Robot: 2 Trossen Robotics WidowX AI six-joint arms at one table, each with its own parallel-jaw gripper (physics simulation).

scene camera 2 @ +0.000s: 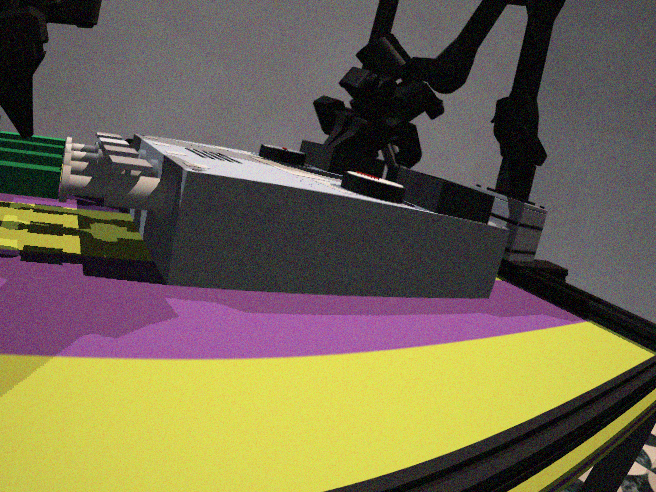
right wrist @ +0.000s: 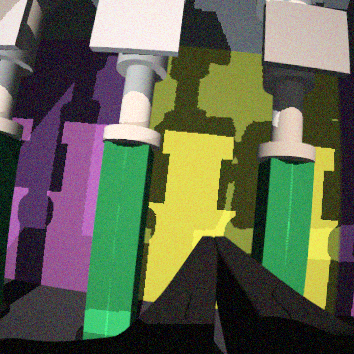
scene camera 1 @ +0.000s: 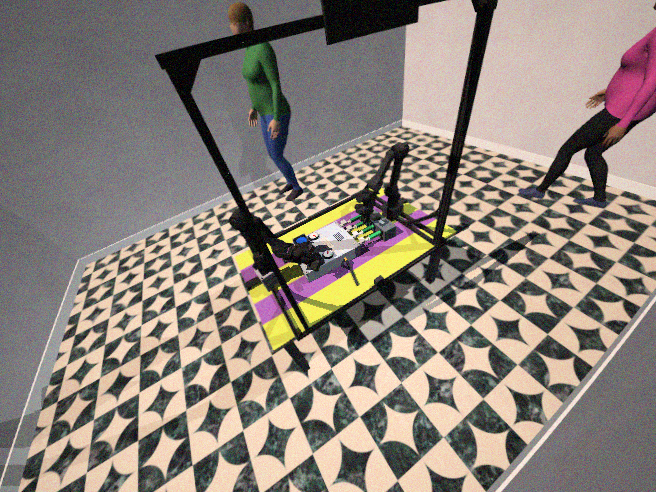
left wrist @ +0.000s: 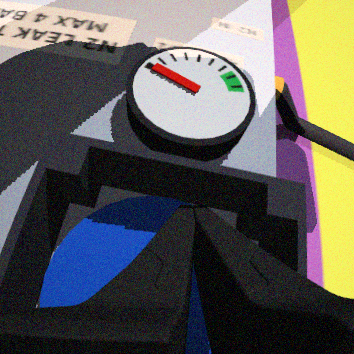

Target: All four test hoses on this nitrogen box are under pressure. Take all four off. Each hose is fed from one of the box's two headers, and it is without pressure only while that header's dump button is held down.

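Frame: origin at the left arm's base, x ahead, y left, z up, level; metres.
Seen in the pictures: left gripper, fingertip midpoint: [scene camera 2: 318, 159] [scene camera 1: 320, 259] [left wrist: 190, 216]; right gripper, fingertip midpoint: [scene camera 2: 28, 137] [right wrist: 211, 246] [scene camera 1: 363, 224]; left arm's base, link origin: [scene camera 2: 511, 197] [scene camera 1: 265, 269]; right arm's base, link origin: [scene camera 1: 392, 204].
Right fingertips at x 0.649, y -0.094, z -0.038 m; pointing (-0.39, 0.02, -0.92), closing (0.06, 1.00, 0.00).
Offsets run from my right fingertips to a thing's top centre. "spot": to the spot under its first point.
The nitrogen box [scene camera 1: 347, 244] [scene camera 2: 317, 243] stands on the table. My left gripper [scene camera 1: 319, 264] [left wrist: 190, 216] is shut and empty, its tips down inside a dark shroud against the blue dump button {0.405 m back, 0.038 m right, 0.013 m up} [left wrist: 115, 250]. The gauge [left wrist: 192, 112] [scene camera 2: 372, 185] beside that shroud has its red needle at the black mark, away from the green band. Its label is mostly hidden. Green hoses [right wrist: 120, 225] [scene camera 2: 31, 180] [scene camera 1: 373, 235] sit in line with pale couplings on the box's end. My right gripper [right wrist: 211, 246] [scene camera 2: 26, 133] is shut and empty, between that hose and another green hose {spot: 0.007 m back, 0.033 m left, 0.009 m down} [right wrist: 287, 220].
A second blue button {0.376 m back, 0.150 m left, 0.022 m up} [scene camera 1: 300, 239] and gauge [scene camera 1: 313, 235] [scene camera 2: 282, 154] are on the box. A black supply hose {spot: 0.277 m back, 0.183 m right, 0.062 m down} [left wrist: 325, 137] [scene camera 1: 353, 272] leaves its side. A grey block {spot: 0.058 m ahead, 0.135 m right, 0.006 m up} [scene camera 1: 386, 228] stands at the hoses' far ends. Dark frame posts [scene camera 1: 461, 132] surround the table.
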